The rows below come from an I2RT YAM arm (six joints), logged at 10 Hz.
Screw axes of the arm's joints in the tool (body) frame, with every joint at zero. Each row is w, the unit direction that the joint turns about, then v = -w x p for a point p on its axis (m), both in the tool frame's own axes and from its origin. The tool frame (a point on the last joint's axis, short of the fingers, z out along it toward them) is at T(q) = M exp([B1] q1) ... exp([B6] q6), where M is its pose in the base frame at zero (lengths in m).
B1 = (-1, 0, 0, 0, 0.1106, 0)
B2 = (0, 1, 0, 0.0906, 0, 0.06)
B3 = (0, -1, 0, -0.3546, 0, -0.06)
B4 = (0, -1, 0, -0.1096, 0, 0)
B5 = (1, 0, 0, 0, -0.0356, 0)
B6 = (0, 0, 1, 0, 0, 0)
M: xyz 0.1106 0 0.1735 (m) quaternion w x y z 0.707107 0 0.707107 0
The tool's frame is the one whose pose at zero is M.
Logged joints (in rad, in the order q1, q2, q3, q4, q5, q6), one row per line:
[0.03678 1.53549 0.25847 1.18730 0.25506 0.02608]
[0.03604 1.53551 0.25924 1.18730 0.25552 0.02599]
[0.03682 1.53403 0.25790 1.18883 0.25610 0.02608]
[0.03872 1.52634 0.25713 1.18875 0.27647 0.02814]
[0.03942 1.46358 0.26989 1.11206 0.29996 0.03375]
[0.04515 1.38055 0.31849 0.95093 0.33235 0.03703]
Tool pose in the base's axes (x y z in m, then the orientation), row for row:
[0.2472 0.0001 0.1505 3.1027 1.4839 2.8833]
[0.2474 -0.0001 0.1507 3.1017 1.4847 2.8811]
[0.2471 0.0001 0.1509 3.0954 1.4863 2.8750]
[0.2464 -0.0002 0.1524 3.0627 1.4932 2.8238]
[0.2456 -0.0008 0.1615 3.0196 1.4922 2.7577]
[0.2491 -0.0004 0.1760 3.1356 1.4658 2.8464]
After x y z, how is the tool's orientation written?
As angles about the fixed x, y, z axes (roll, pitch, yaw), in radians.
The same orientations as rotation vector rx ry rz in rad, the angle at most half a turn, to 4 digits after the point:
[0.1844 1.6499 -0.1639]
[0.1854 1.6490 -0.1649]
[0.1854 1.6474 -0.1645]
[0.2016 1.6388 -0.1773]
[0.2233 1.6371 -0.1920]
[0.2426 1.6628 -0.2175]

